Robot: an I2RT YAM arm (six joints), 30 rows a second.
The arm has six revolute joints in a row. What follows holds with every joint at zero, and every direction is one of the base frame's. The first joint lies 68 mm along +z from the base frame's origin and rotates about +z. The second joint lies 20 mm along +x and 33.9 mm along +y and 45.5 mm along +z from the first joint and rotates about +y. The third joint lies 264 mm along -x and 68.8 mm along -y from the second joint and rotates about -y. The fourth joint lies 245 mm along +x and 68.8 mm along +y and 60 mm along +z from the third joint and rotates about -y. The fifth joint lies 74 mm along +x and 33.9 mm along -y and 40.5 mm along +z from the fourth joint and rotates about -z. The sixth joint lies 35.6 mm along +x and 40.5 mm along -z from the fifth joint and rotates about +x. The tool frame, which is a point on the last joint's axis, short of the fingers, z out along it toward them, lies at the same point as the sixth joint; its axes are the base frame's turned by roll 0, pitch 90 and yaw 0 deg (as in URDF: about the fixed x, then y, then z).
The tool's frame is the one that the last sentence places.
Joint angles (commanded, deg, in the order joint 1, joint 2, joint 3, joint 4, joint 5, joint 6), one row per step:
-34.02 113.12 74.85 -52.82 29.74 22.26
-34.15 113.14 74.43 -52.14 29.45 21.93
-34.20 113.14 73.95 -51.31 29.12 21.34
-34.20 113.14 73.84 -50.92 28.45 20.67
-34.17 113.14 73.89 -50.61 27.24 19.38
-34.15 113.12 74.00 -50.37 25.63 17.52
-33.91 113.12 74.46 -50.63 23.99 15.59
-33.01 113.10 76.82 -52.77 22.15 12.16
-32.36 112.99 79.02 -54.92 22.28 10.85
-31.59 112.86 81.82 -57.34 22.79 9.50
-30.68 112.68 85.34 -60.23 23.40 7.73
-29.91 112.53 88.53 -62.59 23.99 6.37
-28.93 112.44 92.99 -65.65 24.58 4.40
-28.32 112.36 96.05 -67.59 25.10 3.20
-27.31 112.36 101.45 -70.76 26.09 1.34
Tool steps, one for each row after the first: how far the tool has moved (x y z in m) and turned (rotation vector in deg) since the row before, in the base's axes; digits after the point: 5 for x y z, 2 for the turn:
-0.00063 -0.00035 -0.00189 0.20 -0.23 0.15
-0.00030 0.00005 -0.00202 0.24 -0.24 0.46
0.00046 0.00013 -0.00064 0.58 -0.34 0.58
0.00111 0.00027 -0.00015 1.14 -0.48 1.17
0.00128 0.00036 0.00011 1.58 -0.52 1.69
0.00242 0.00127 0.00141 1.68 -0.40 2.01
0.00767 0.00290 0.00919 2.11 -0.07 4.08
0.00527 0.00138 0.00970 0.05 0.36 1.86
0.00644 0.00140 0.01259 -0.45 0.29 2.00
0.00738 0.00198 0.01622 -0.63 0.25 2.52
0.00616 0.00183 0.01489 -0.78 -0.04 1.98
0.00771 0.00270 0.02034 -0.96 -0.24 2.73
0.00446 0.00187 0.01428 -0.88 -0.31 1.64
0.00669 0.00353 0.02455 -1.72 -0.70 2.55

